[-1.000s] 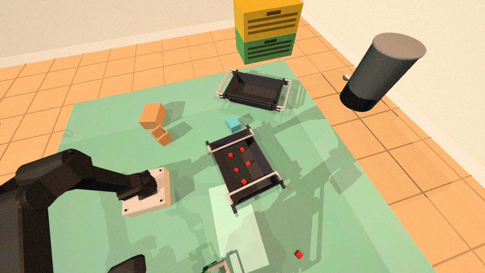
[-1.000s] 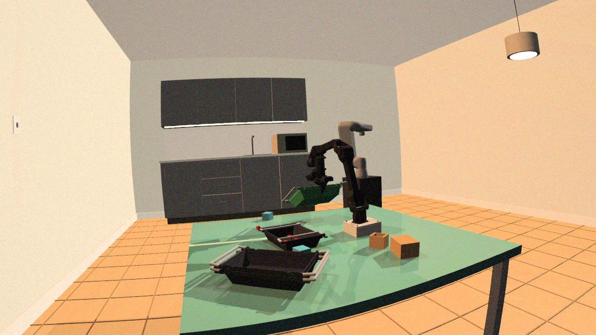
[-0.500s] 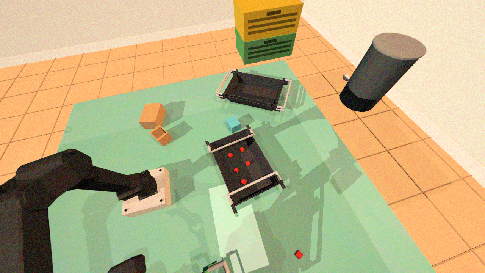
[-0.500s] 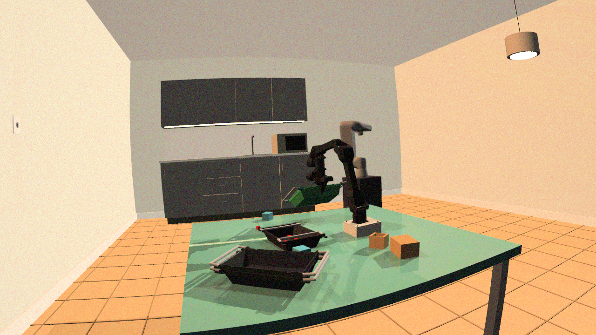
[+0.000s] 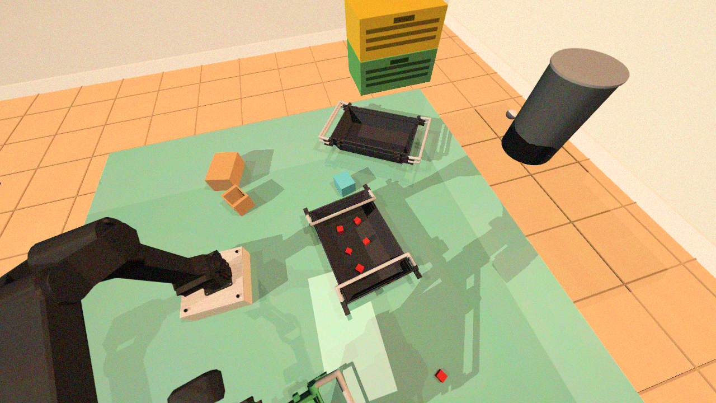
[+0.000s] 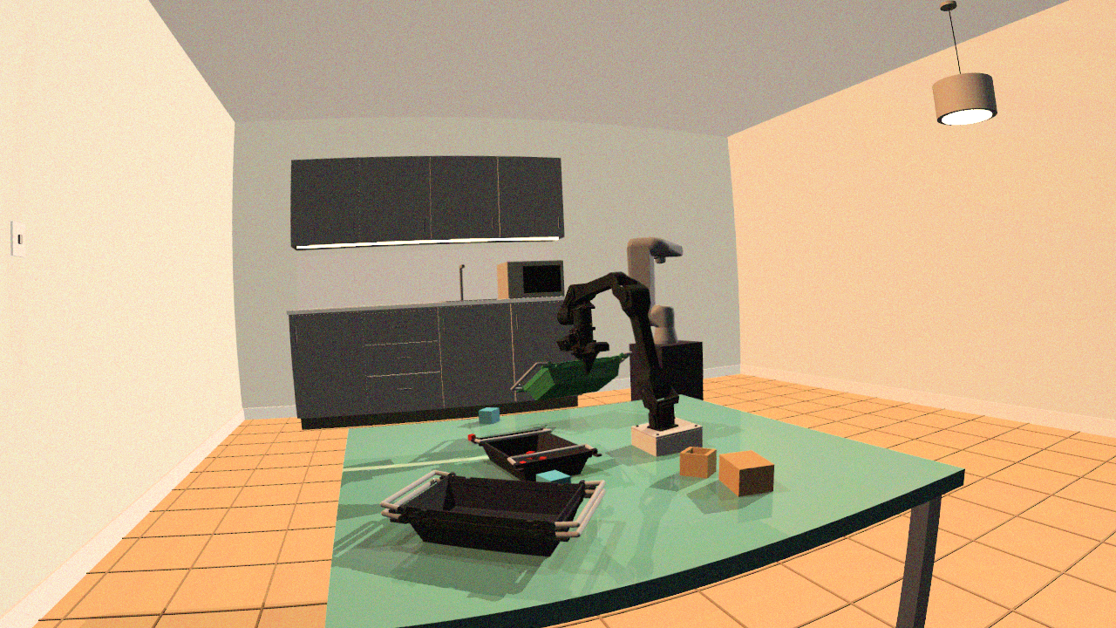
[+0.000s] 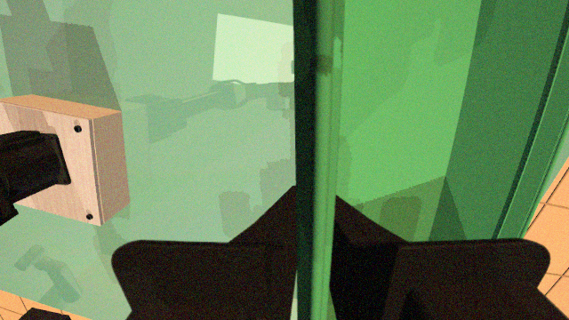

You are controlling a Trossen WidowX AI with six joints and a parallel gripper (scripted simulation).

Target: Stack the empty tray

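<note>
My gripper tip is now 80 mm to the left of the green tray and 10 mm above it.
</note>
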